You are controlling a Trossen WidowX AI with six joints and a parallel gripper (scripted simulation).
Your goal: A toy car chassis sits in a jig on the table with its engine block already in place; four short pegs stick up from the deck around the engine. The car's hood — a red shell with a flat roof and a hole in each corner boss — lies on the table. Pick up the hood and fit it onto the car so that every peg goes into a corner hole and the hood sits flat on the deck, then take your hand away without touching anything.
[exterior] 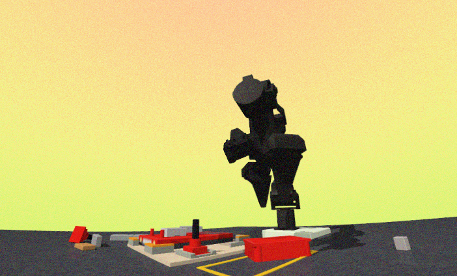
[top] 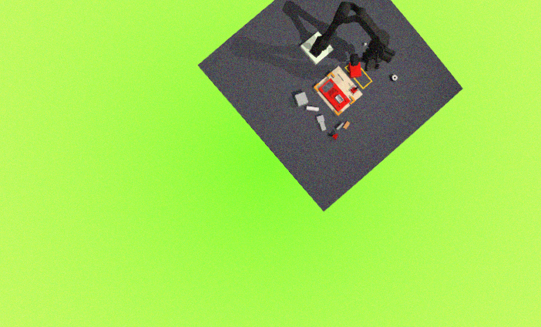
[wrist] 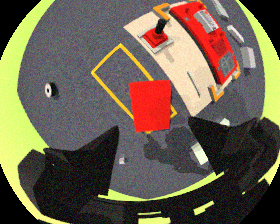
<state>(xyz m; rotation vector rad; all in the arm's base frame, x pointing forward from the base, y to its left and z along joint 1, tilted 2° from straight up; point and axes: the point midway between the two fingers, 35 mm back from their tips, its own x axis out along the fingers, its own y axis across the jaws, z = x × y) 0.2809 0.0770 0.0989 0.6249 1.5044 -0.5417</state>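
My gripper tip is now 70 mm above the red hood. From my gripper tip the other things lie so: small grey piece 60 mm behind, 180 mm to the left, 70 mm below; then beige jig 200 mm to the right, 70 mm below; then grey engine block 40 mm ahead, 230 mm to the right, 60 mm below.
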